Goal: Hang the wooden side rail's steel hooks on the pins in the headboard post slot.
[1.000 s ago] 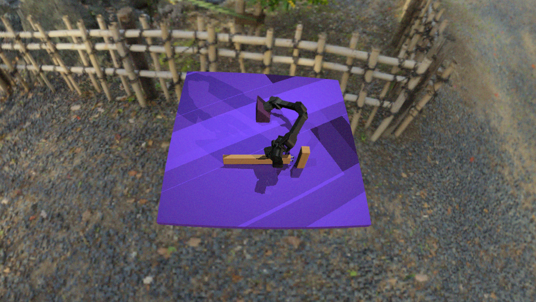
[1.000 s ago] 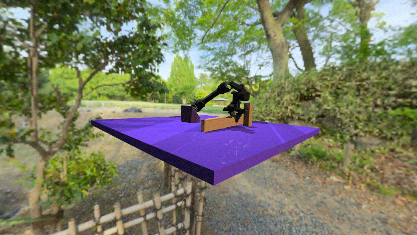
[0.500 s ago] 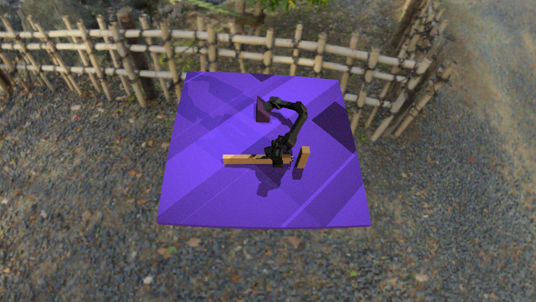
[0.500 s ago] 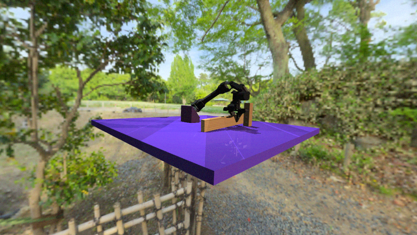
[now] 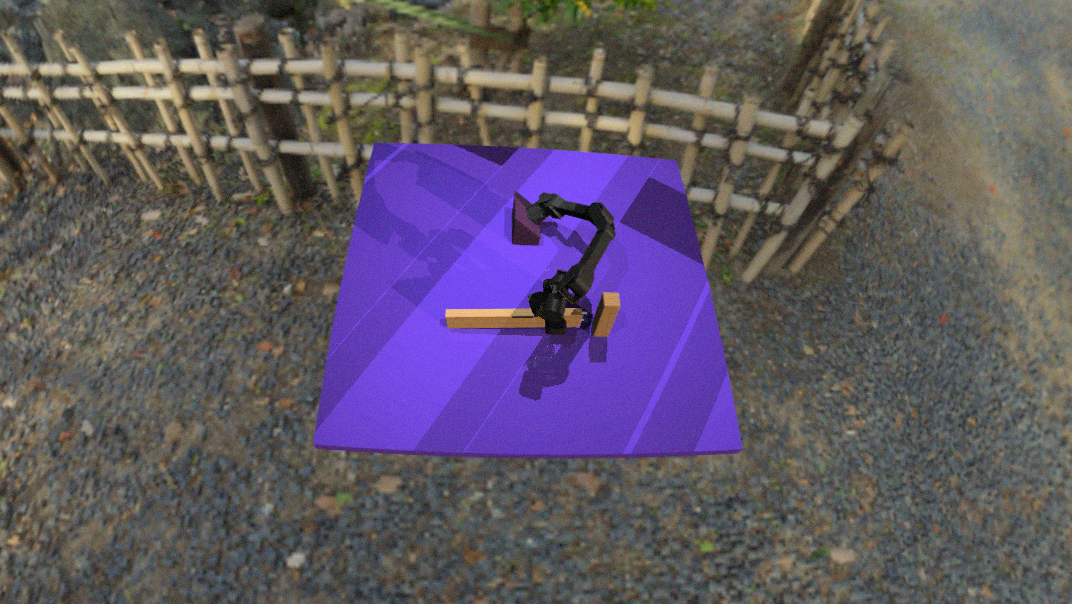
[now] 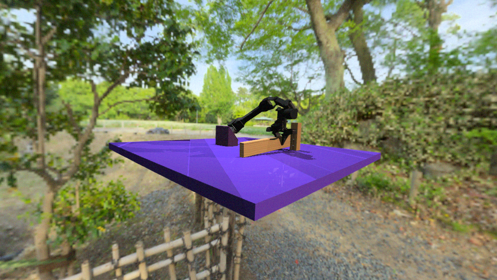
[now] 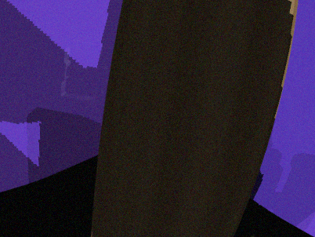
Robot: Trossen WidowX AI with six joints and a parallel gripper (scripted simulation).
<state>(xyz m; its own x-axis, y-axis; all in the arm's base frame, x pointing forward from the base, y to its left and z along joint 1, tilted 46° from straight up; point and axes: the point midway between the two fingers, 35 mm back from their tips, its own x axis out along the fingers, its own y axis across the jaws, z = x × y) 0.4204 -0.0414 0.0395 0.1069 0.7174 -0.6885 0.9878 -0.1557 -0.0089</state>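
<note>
Right now my gripper tip is 30 mm short of the wooden headboard post, 160 mm to the right of it and 40 mm below it.
</note>
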